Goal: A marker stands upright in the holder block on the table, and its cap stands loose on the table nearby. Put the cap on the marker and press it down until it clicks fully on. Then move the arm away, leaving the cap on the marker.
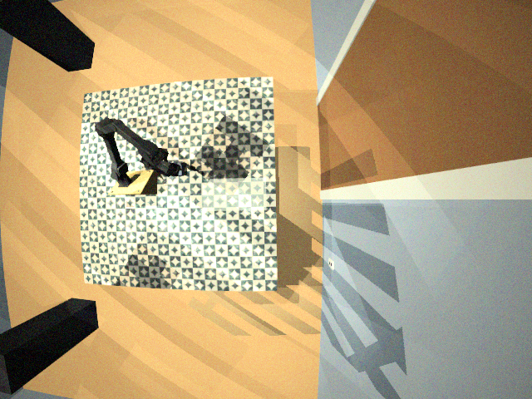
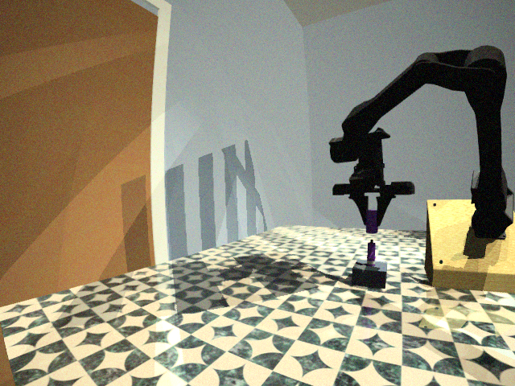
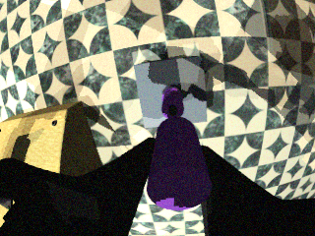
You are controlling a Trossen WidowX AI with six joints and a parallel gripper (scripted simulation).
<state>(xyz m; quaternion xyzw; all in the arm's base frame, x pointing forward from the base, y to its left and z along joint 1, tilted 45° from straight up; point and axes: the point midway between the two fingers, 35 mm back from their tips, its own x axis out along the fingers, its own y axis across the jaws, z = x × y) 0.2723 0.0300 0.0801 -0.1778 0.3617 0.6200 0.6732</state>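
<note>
The grey holder block is 11 cm below my gripper tip and 1 cm to the left of it. From my gripper tip the other things lie so: purple cap (1 cm above).
</note>
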